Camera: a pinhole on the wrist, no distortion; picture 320 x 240 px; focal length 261.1 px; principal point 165.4 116.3 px. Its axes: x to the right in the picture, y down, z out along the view. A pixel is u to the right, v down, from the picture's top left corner.
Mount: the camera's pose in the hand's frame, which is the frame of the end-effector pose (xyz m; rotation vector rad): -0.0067 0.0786 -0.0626 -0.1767 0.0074 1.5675
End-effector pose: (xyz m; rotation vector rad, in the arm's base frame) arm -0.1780 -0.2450 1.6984 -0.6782 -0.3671 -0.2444
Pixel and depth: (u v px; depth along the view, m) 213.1 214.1 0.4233
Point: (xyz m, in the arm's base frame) -0.3818 0.1435 1.7349
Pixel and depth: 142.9 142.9 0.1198
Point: -0.1931 -0.1437 1.6790
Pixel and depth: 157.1 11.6 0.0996
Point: -0.1385 -0.1552 1.6872
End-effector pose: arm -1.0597 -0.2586 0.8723 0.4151 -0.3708 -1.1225
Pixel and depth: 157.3 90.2 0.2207
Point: -1.0633 -0.2354 1.0572
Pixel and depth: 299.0 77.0 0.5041
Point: -0.9451 -0.1812 1.4265
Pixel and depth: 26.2 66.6 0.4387
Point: -1.3262 -0.3760 1.1754
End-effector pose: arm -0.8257 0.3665 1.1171 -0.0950 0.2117 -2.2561
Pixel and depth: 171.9 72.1 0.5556
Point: -0.6546 0.1870 1.5738
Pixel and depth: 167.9 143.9 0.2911
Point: -0.6639 0.3203 1.3134
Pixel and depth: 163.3 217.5 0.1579
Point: -0.6874 0.3612 1.1852
